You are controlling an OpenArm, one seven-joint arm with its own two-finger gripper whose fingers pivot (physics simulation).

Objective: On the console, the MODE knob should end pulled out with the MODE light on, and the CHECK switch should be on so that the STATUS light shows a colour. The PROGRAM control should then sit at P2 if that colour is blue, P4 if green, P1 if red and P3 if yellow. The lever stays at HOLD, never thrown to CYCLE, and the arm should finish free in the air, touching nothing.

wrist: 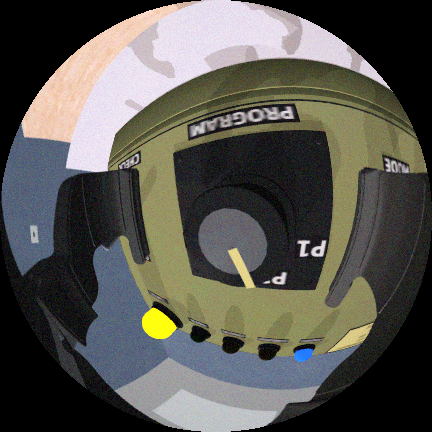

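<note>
My gripper (228,226) is open, with one finger at each side of the PROGRAM knob (232,241) and a gap to it on both sides. The knob's cream pointer slants down and to the right, beside a partly hidden label that starts with P; the P1 label (311,248) is farther right. A large domed light (159,323) glows yellow at the lower left, and a small light (303,354) glows blue at the lower right; their own labels are unreadable. The CHECK label (130,161) and MODE label (396,165) show partly. The CHECK switch and MODE knob are hidden by the fingers. The lever does not show.
The olive console (300,312) fills the middle of the view. Several dark lights, one of them here (231,345), stand between the two lit ones. A pale yellow card (351,337) is at the lower right. A pale table top (105,110) lies beyond the console, and a blue wall shows at the left.
</note>
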